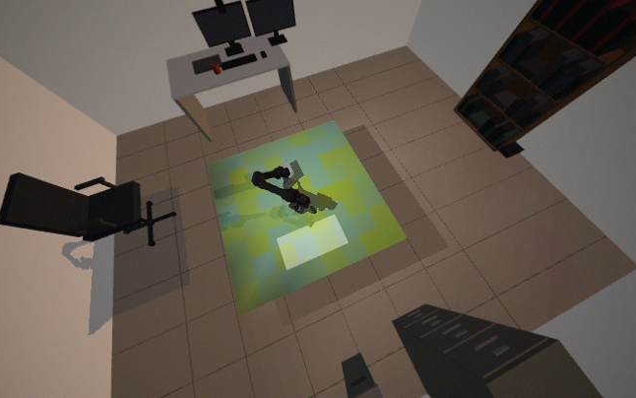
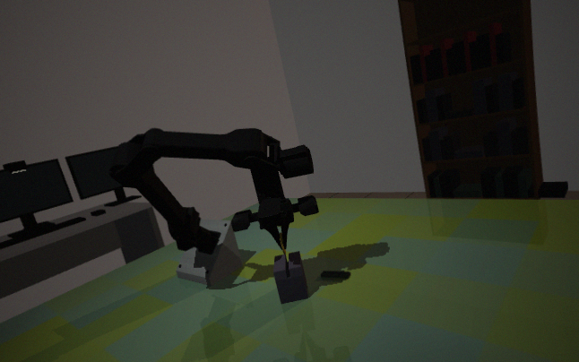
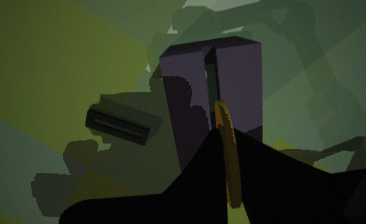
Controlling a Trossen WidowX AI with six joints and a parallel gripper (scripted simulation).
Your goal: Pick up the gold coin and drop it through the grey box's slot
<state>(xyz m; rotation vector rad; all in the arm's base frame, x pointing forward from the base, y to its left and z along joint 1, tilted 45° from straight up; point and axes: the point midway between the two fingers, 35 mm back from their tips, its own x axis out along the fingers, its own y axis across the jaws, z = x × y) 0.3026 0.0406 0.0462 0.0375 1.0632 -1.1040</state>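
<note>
Right now my gripper tip is 10 mm below the gold coin.
</note>
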